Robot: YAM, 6 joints.
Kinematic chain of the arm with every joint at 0, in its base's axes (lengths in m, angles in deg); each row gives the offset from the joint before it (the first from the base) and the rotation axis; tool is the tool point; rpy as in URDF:
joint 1: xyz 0 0 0.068 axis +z
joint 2: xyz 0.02 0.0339 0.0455 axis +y
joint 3: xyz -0.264 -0.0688 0 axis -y
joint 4: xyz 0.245 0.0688 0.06 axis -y
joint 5: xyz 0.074 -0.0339 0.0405 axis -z
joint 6: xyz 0.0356 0 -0.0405 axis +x
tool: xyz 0 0 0 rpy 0 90 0
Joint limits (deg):
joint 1: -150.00..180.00
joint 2: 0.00..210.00
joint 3: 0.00..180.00
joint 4: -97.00..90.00
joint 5: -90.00..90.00
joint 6: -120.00..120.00
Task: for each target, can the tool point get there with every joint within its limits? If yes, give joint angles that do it. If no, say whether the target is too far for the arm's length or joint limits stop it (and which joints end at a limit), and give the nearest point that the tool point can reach.
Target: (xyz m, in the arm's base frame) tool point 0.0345 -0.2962 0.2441
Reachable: yes | joints -88.66 80.12 47.75 1.87 -50.76 59.48
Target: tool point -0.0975 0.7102 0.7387
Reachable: no: too far | nearest point -0.0661 0.4813 0.5314 | short by 0.310 m
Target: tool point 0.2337 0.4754 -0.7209
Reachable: no: too far | nearest point 0.1690 0.3438 -0.3544 | short by 0.395 m
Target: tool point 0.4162 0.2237 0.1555
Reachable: yes | joints 26.84 128.80 70.60 65.08 -19.24 -55.72
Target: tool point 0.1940 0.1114 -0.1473
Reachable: yes | joints 37.84 163.65 56.71 -7.45 60.62 89.58
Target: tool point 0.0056 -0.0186 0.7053
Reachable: yes | joints 82.21 78.92 138.50 63.46 13.07 24.39
